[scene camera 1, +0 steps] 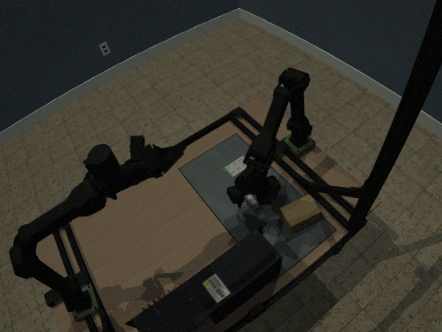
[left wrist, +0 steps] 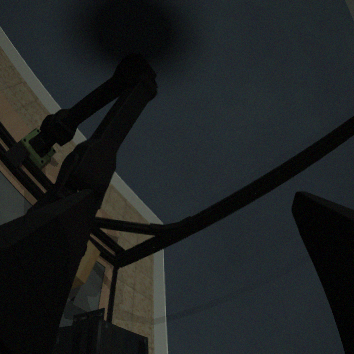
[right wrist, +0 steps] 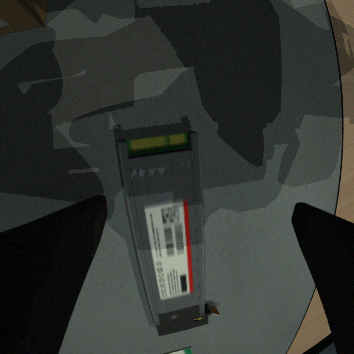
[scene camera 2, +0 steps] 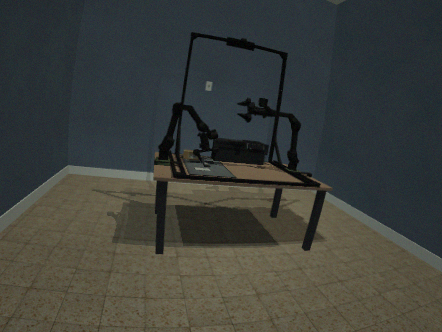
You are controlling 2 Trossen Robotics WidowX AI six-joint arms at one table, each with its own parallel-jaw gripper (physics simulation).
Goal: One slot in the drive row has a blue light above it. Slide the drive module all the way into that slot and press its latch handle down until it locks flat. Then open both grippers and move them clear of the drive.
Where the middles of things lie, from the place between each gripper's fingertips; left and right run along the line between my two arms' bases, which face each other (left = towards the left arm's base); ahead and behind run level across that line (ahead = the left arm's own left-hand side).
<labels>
The drive module (right wrist: pixel 161 173) is 3 cm ahead of my right hand, 2 cm to the right of it and 1 cm below it. Round my right hand: grey mat (scene camera 1: pixel 205 173): 3 cm to the right, 3 cm ahead, 2 cm below.
My left hand is 430 mm above the drive module and 170 mm to the left of it. Also, from my left hand: grey mat: 440 mm below, 180 mm to the right, 10 mm behind.
</labels>
